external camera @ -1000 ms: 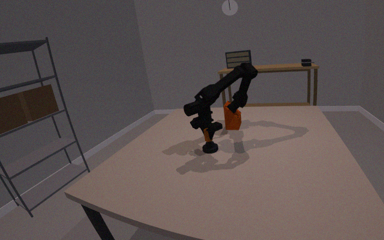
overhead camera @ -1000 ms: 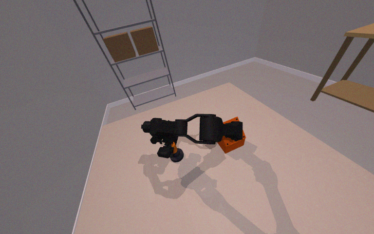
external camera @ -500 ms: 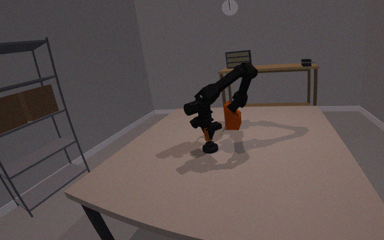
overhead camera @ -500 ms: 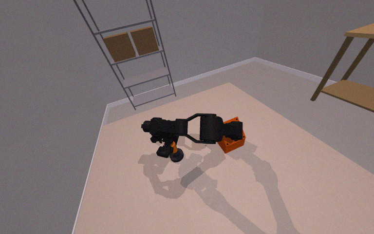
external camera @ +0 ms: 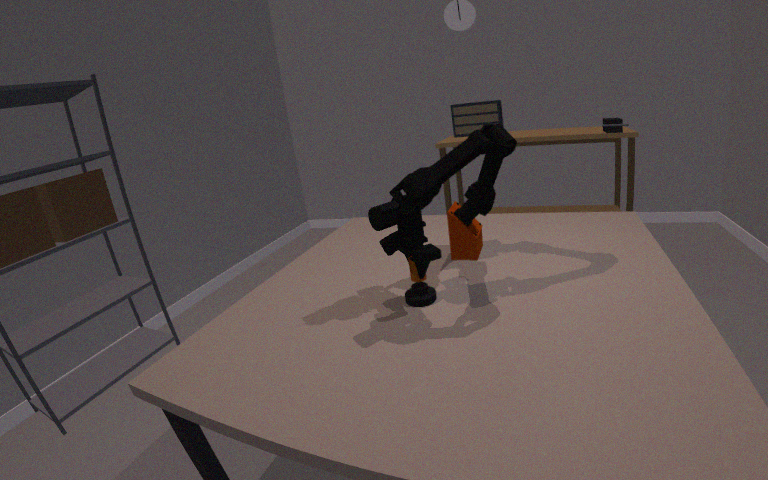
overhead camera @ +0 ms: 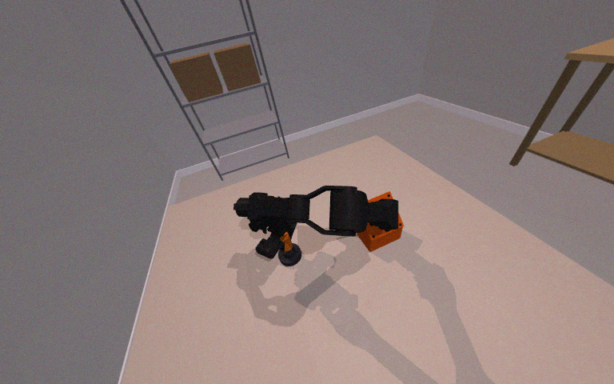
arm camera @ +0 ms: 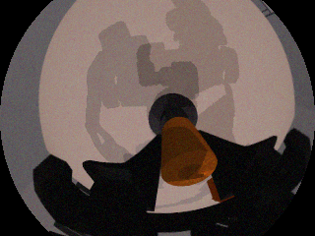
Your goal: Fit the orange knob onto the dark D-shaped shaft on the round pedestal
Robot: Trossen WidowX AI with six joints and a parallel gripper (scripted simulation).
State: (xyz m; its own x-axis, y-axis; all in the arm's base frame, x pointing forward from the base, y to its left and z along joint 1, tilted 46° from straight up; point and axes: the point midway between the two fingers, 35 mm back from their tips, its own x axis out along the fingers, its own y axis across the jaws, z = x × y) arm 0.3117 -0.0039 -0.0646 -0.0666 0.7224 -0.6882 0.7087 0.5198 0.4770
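The orange knob is 2 cm above my gripper tip. Also, from my gripper tip: dark round pedestal 4 cm below.
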